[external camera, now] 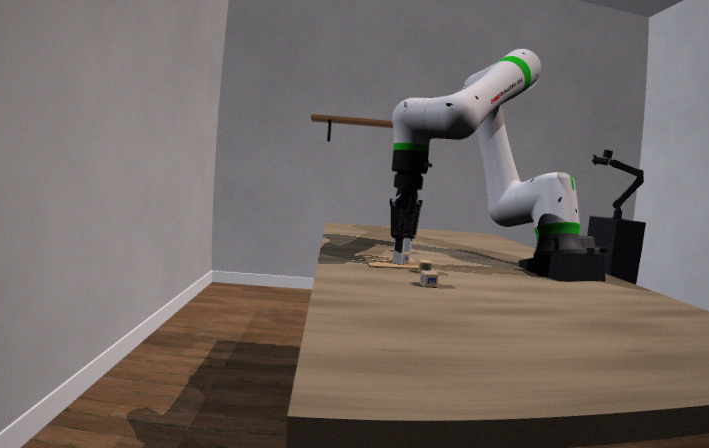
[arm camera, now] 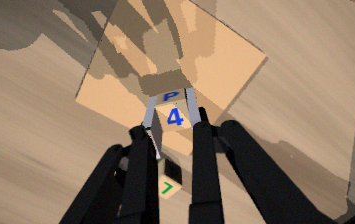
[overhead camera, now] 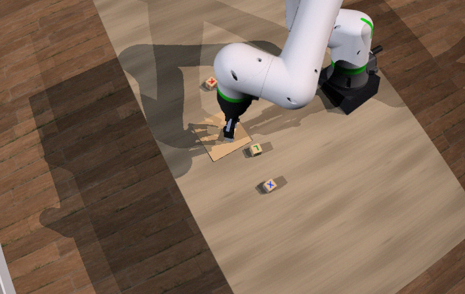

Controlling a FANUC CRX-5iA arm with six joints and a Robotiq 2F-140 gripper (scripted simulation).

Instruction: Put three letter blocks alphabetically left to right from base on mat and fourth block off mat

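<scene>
Right now my hand is 2 cm short of the tan mat, 2 cm to the left of it and 4 cm above it. Round my hand: red K block (5 cm behind, 19 cm to the right, 2 cm below); then 4 block (2 cm below); then L block (4 cm behind, 9 cm to the left, 2 cm below).
</scene>
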